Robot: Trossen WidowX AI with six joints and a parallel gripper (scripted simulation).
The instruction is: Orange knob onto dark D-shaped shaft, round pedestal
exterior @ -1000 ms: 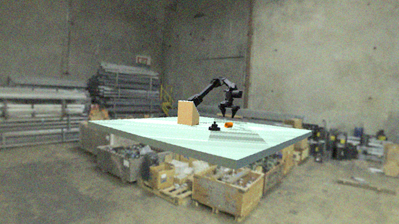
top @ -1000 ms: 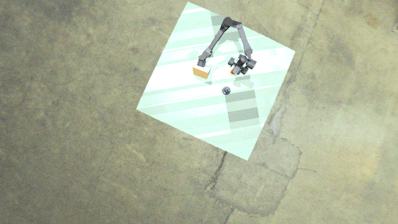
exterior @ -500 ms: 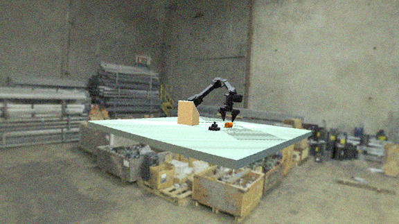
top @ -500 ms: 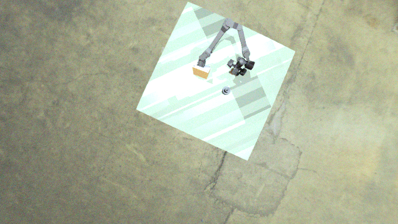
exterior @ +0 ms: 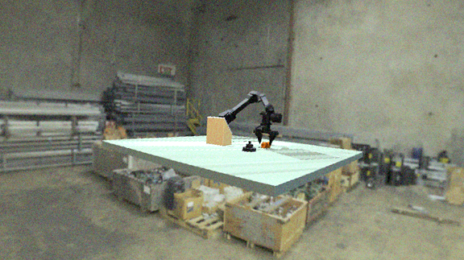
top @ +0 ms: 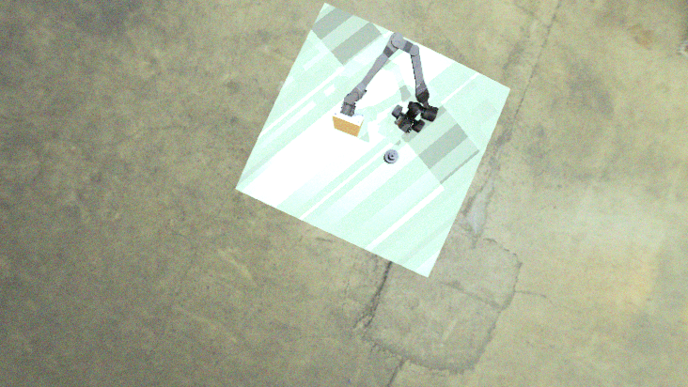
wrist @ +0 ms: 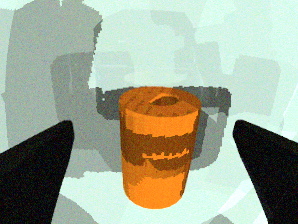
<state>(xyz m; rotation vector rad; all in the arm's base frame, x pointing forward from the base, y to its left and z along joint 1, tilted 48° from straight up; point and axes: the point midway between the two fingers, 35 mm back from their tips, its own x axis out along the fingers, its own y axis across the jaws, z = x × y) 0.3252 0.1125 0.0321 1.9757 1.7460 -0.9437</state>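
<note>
The orange knob lies 1 cm to the left of my gripper tip. Also, from my gripper tip: round pedestal: 20 cm to the right, 1 cm above.
</note>
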